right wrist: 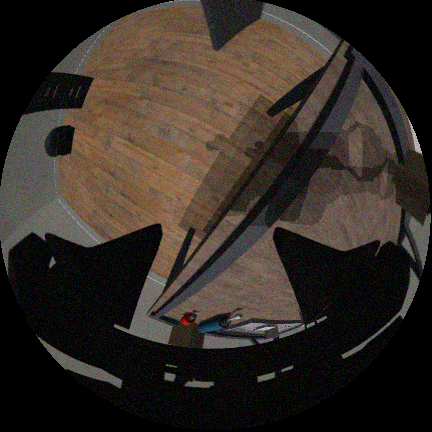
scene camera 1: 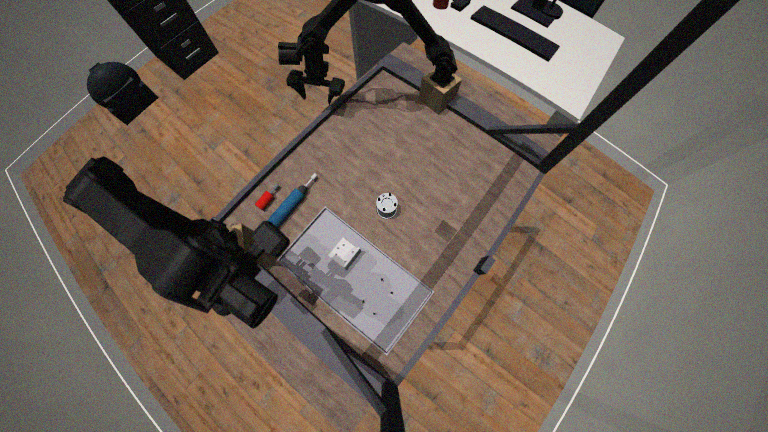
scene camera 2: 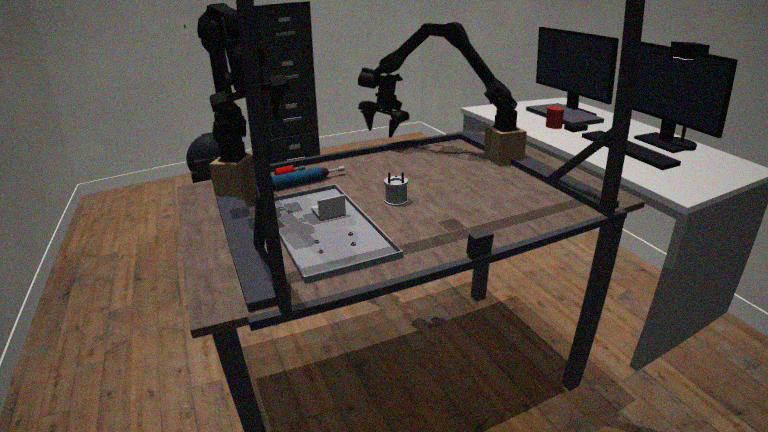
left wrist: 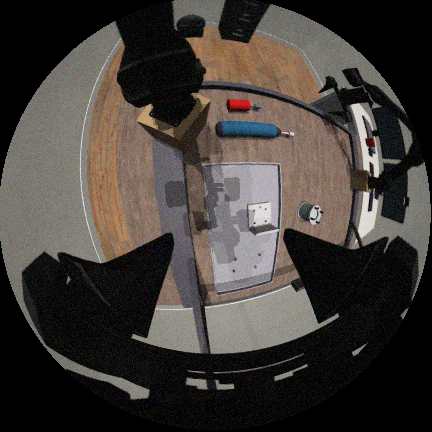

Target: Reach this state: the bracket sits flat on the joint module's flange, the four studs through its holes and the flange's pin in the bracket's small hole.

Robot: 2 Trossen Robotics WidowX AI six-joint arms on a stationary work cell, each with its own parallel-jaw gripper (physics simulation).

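Pixels of known places: left gripper, fingertip midpoint: (scene camera 1: 265,266) (left wrist: 230,236); right gripper, fingertip midpoint: (right wrist: 219,231) (scene camera 1: 317,101) (scene camera 2: 380,133) (left wrist: 323,102); left arm's base, link origin: (scene camera 2: 232,158) (left wrist: 172,107); right arm's base, link origin: (scene camera 1: 442,78) (scene camera 2: 505,128) (left wrist: 368,181).
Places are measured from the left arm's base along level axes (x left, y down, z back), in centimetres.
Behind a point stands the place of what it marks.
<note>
The white L-shaped bracket (scene camera 1: 343,250) @(x -7.6, y 10.0, z -30.3 cm) (scene camera 2: 331,206) @(x -11.4, y 7.8, z -32.4 cm) (left wrist: 259,215) @(x -8.6, y 10.1, z -30.4 cm) rests in the tray (scene camera 1: 408,284) @(x -22.3, y 11.2, z -46.0 cm) (left wrist: 260,180) @(x -0.2, y 11.2, z -25.7 cm), its holed plate down and its other plate upright. The joint module (scene camera 1: 386,205) @(x 1.2, y 6.2, z -46.0 cm) (scene camera 2: 396,192) @(x -1.0, y 7.9, z -46.9 cm) (left wrist: 310,213) @(x 0.8, y 5.6, z -43.9 cm) stands upright on the table beside the tray, dark studs pointing up; its small pin cannot be made out. My left gripper (left wrist: 230,236) @(x -12.0, y -13.1, z -15.3 cm) is open and empty, high above the tray side of the table; a post partly hides it in scene camera 2. My right gripper (scene camera 1: 317,99) @(x 46.6, y 6.7, z -33.2 cm) (scene camera 2: 380,132) @(x 46.6, y 6.7, z -33.2 cm) (right wrist: 219,231) @(x 46.6, y 6.7, z -33.2 cm) is open and empty above the table's far edge, away from bracket and module.
Several small nuts (scene camera 1: 391,292) @(x -23.1, y 10.7, z -40.6 cm) (scene camera 2: 353,243) @(x -23.4, y 10.8, z -40.8 cm) (left wrist: 255,266) @(x -23.1, y 10.7, z -40.7 cm) lie in the tray. A blue driver (scene camera 1: 287,206) @(x 9.8, y 7.7, z -16.7 cm) (scene camera 2: 298,177) @(x 8.2, y 8.7, z -16.3 cm) (left wrist: 247,129) @(x 8.1, y 7.8, z -14.8 cm) and a red-handled tool (scene camera 1: 264,199) @(x 14.6, y 8.3, z -9.6 cm) (scene camera 2: 284,169) @(x 13.9, y 8.6, z -9.6 cm) (left wrist: 238,105) @(x 13.8, y 8.6, z -9.4 cm) lie beside it. Dark frame posts (scene camera 2: 617,123) @(x 1.4, y -13.4, z -102.2 cm) rise at the table edge.
</note>
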